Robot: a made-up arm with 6 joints.
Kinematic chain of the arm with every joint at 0, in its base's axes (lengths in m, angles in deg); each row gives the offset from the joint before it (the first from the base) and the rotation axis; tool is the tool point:
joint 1: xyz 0 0 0.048 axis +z
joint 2: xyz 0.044 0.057 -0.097 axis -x
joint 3: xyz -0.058 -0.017 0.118 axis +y
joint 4: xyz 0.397 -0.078 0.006 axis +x
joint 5: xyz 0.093 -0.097 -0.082 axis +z
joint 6: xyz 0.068 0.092 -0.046 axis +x
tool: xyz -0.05 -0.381 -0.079
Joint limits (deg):
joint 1: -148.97..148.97
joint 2: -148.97..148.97
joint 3: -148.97..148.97
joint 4: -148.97..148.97
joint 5: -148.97..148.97
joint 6: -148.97..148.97
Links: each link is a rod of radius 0.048 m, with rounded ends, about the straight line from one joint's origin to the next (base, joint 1, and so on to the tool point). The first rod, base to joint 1, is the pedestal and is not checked.
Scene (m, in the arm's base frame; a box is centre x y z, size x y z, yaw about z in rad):
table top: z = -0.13
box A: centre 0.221 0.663 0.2 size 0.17 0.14 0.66 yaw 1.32
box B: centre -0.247 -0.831 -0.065 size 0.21 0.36 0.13 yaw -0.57
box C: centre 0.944 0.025 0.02 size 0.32 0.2 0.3 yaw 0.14
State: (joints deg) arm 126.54 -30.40 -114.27 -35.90 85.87 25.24
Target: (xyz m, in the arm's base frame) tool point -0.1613 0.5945 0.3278
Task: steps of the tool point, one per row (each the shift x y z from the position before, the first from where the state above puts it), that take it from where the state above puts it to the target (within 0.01 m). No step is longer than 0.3 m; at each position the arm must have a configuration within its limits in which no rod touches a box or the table.
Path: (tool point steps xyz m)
1: -0.2034 0.1139 0.0976
2: -0.2327 0.0374 0.0715
3: -0.2324 -0.0414 0.0410
4: -0.0448 0.0608 -0.0805
5: -0.0352 0.0449 -0.0938
6: -0.0247 0.0264 -0.1020
7: -0.0144 0.0061 -0.1045

